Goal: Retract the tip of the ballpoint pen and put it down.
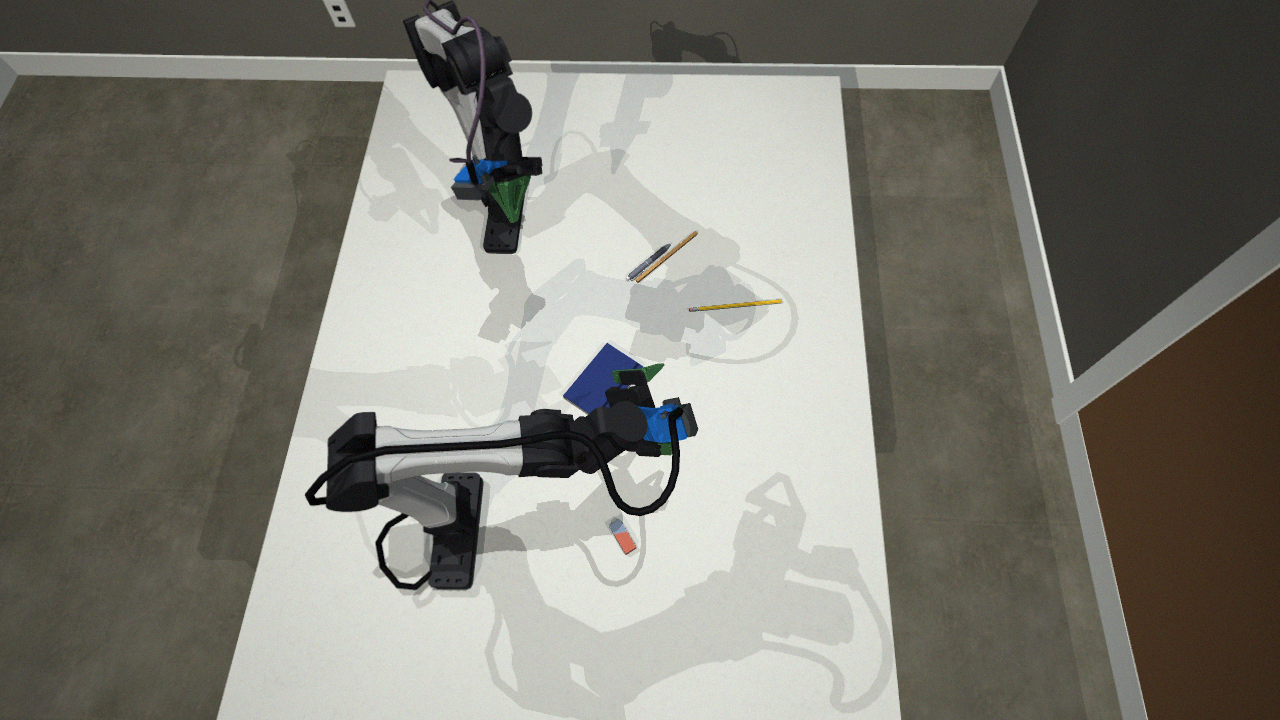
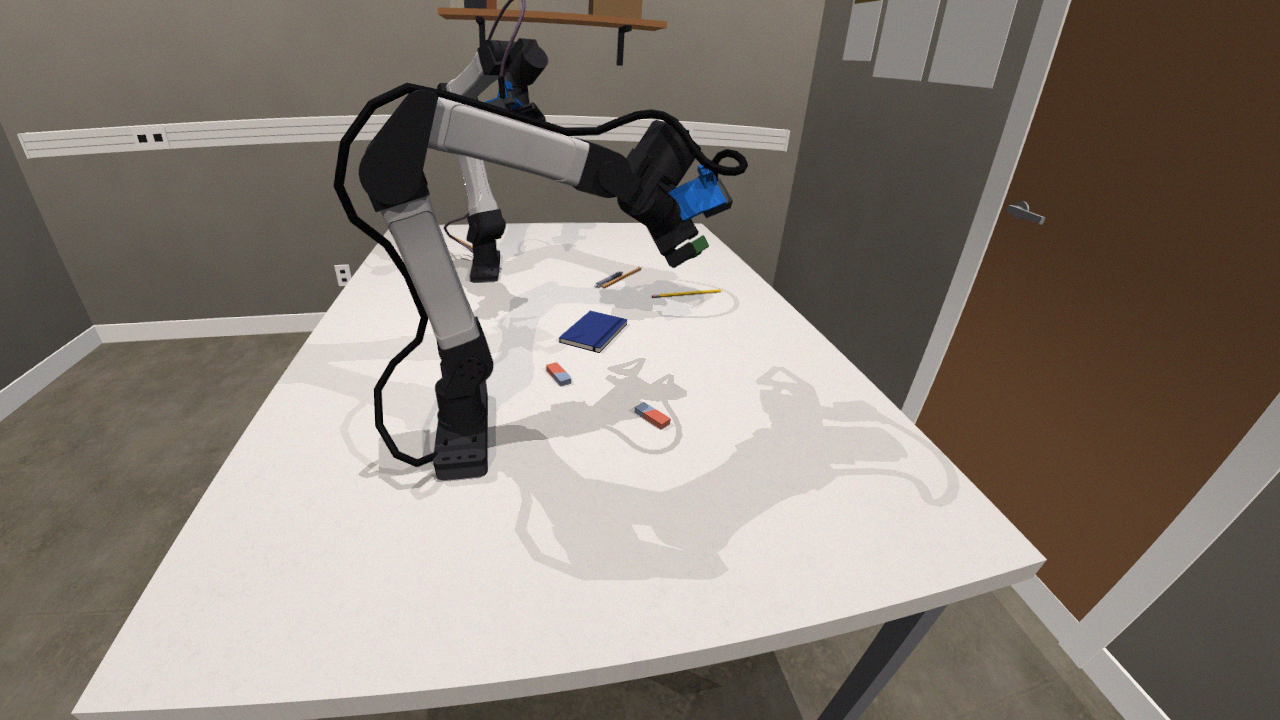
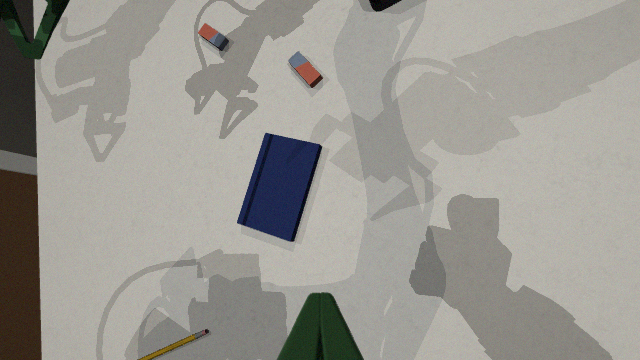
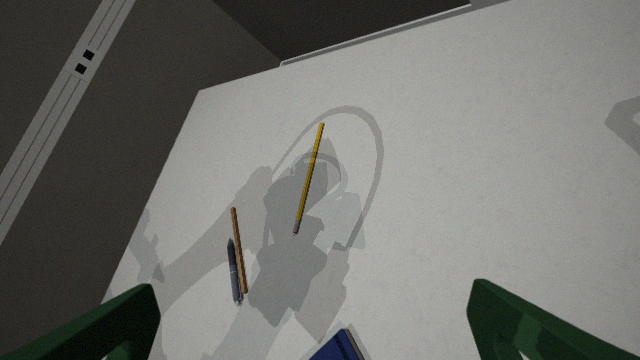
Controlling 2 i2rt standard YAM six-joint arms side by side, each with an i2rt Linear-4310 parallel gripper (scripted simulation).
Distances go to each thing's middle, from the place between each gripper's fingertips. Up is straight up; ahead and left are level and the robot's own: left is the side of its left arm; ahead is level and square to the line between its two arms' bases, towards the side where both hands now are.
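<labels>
The blue notebook is what I see from my left hand [image 1: 514,222], and the notebook [image 1: 587,392] is 150 mm to the right of that hand, 140 mm ahead of it and 320 mm below it.
From my right hand [image 2: 684,231], I find the blue notebook 13 cm to the left of it and 13 cm behind it, and also 25 cm below it.
</labels>
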